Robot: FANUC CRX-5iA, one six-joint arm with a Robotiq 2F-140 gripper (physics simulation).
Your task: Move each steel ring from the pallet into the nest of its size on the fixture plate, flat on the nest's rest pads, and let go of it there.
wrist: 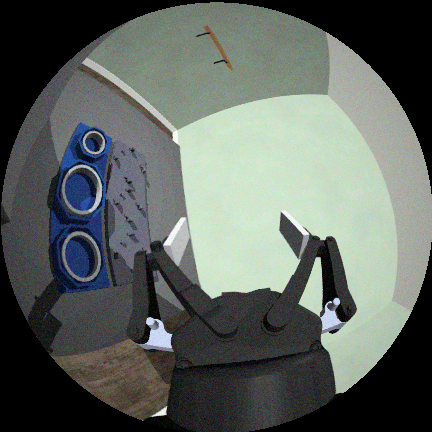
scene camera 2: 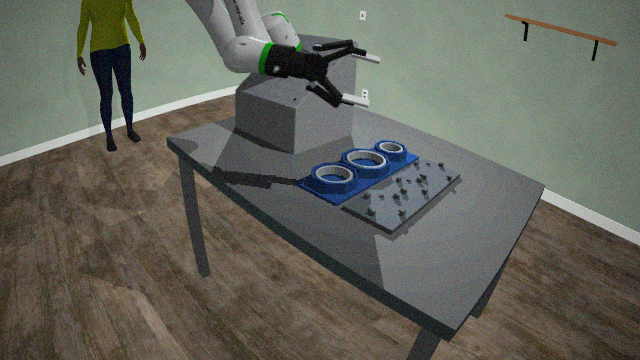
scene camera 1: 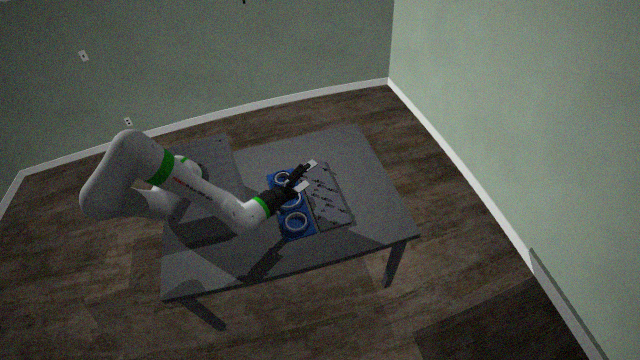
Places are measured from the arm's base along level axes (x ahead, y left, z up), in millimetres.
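Where they show: gripper, fingertip midpoint: (wrist: 234, 223) (scene camera 2: 374, 82) (scene camera 1: 310, 172).
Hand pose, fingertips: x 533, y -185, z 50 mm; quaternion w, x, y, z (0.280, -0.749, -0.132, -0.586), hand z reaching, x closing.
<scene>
Each offset is from my fingertips to the centre of the thing. "pt": to the spot under its first point. Level surfaces: height alone.
The blue pallet {pt dx -46, dy -72, dz -324 mm} (scene camera 1: 310, 231) (scene camera 2: 334, 199) (wrist: 98, 284) holds three steel rings flat in its raised seats. The small ring {pt dx -136, dy +252, dz -292 mm} (scene camera 2: 381, 147) (wrist: 103, 143) is at one end, the largest ring (scene camera 2: 347, 159) (wrist: 100, 190) is in the middle, and a medium ring {pt dx -111, dy -66, dz -295 mm} (scene camera 1: 296, 230) (scene camera 2: 316, 173) (wrist: 98, 257) is at the other end. The grey fixture plate {dx +69, dy +149, dz -326 mm} (scene camera 1: 341, 216) (scene camera 2: 390, 221) (wrist: 121, 272) lies beside the pallet, with small dark posts and no ring on it. My gripper (scene camera 1: 307, 175) (scene camera 2: 371, 80) (wrist: 234, 223) is open and empty, pointing sideways, high above the table. It partly hides the pallet in scene camera 1.
The arm stands on a grey pedestal block (scene camera 2: 265, 115) on the grey table {dz -332 mm} (scene camera 1: 370, 200) (scene camera 2: 425, 270). A person (scene camera 2: 111, 60) stands on the floor behind the table. A wooden wall shelf (scene camera 2: 560, 30) (wrist: 218, 47) hangs on the wall.
</scene>
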